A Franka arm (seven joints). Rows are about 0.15 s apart.
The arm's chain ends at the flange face. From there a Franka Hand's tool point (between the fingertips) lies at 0.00 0.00 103.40 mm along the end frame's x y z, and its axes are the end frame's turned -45 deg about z.
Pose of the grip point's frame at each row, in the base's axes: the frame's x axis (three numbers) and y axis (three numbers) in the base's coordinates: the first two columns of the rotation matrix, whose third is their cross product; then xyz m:
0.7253, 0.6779, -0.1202, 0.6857, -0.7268, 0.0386, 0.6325, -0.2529, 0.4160
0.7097, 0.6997, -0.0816, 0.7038, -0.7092, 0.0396, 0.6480, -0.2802, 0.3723
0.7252, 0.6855, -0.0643, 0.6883, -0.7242, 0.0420, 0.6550, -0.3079, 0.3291
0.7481, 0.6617, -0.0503, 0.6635, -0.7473, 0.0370, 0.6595, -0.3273, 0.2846
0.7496, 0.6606, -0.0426, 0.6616, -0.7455, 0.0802, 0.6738, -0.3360, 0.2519
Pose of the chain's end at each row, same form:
0.9977, -0.0346, -0.0577, -0.0280, -0.9933, 0.1123, 0.6388, -0.2415, 0.5186
0.9995, -0.0067, -0.0297, -0.0042, -0.9962, 0.0857, 0.6511, -0.2714, 0.4753
0.9995, -0.0274, -0.0158, -0.0261, -0.9968, 0.0752, 0.6568, -0.3002, 0.4322
0.9982, -0.0605, -0.0094, -0.0598, -0.9963, 0.0617, 0.6609, -0.3210, 0.3878
0.9979, -0.0600, 0.0266, -0.0622, -0.9943, 0.0868, 0.6716, -0.3269, 0.3549

